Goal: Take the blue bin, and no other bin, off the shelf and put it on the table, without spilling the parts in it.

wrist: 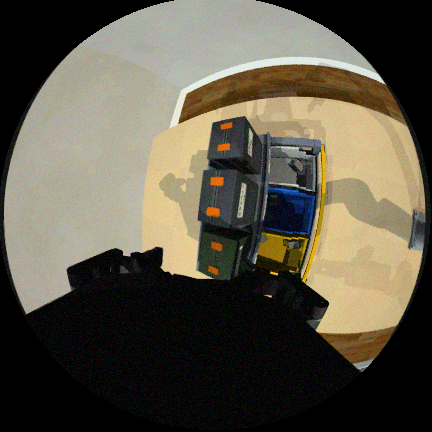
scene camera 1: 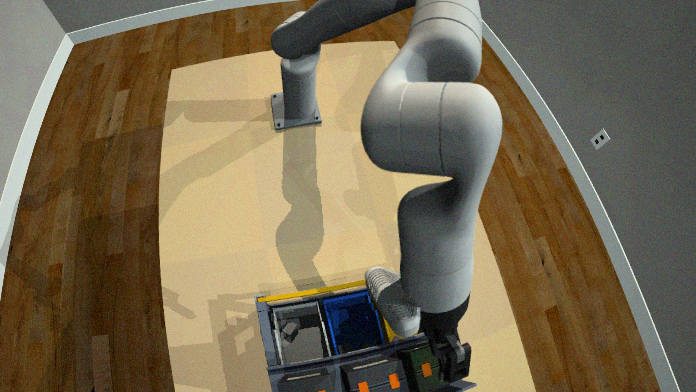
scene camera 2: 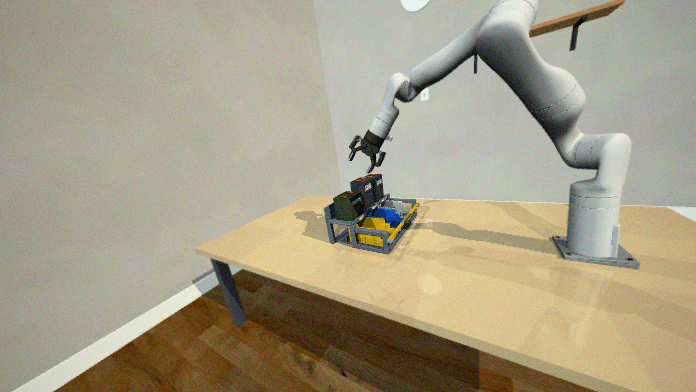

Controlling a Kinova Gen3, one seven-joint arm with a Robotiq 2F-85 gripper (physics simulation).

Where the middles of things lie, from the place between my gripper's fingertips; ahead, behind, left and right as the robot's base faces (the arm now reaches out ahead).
Now: hand 6 cm past the yellow bin (wrist: pixel 274 254), 3 cm to the right of it and 26 cm above it. The rest, counted from my hand: grey bin (scene camera 1: pixel 308 341) (2 cm behind, 19 cm to the right, 26 cm below); blue bin (scene camera 1: pixel 351 318) (4 cm behind, 8 cm to the right, 26 cm below).
